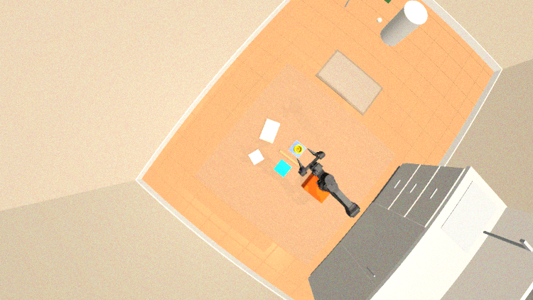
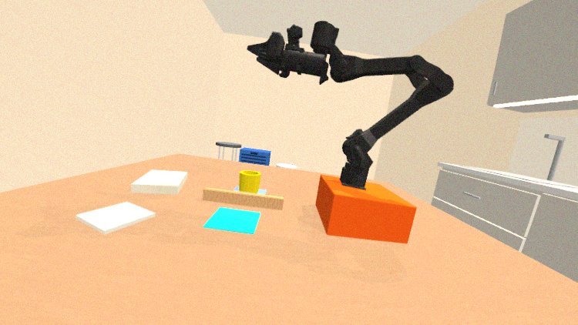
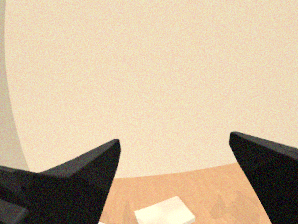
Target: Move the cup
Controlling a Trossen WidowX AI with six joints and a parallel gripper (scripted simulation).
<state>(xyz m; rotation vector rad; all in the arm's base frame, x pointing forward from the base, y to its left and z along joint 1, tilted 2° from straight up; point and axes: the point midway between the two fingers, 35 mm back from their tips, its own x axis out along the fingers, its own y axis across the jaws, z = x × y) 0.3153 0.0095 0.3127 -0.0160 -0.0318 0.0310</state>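
My gripper tip is 20 mm past the yellow cup, 60 mm to the left of it and 390 mm above it. From my gripper tip the other things lie so: light blue pad (20 mm behind, 60 mm to the right, 430 mm below); red marble (20 mm behind, 60 mm to the right, 410 mm below); wooden bar (40 mm behind, 40 mm to the left, 420 mm below).
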